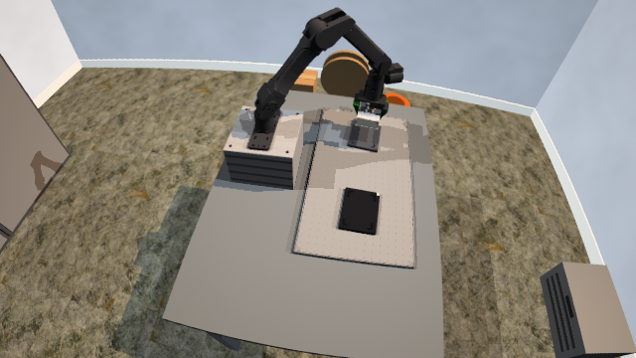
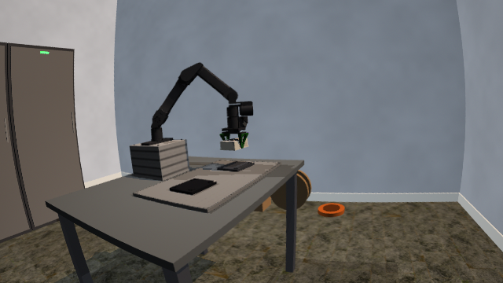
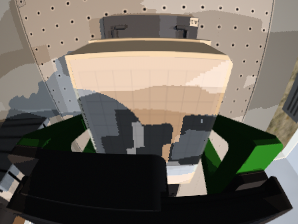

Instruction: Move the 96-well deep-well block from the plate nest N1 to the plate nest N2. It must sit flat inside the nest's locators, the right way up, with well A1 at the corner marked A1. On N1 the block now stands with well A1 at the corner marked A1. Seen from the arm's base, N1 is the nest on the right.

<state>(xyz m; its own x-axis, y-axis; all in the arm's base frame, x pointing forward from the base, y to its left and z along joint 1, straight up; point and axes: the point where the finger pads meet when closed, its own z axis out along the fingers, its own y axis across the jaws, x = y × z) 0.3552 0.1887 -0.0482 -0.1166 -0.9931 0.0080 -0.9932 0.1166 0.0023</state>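
Right now the deep-well block is 1 cm above my hand. The rest, counted from my hand: nest N2: 10 cm below; then nest N1: 1 cm behind, 37 cm to the right, 10 cm below.
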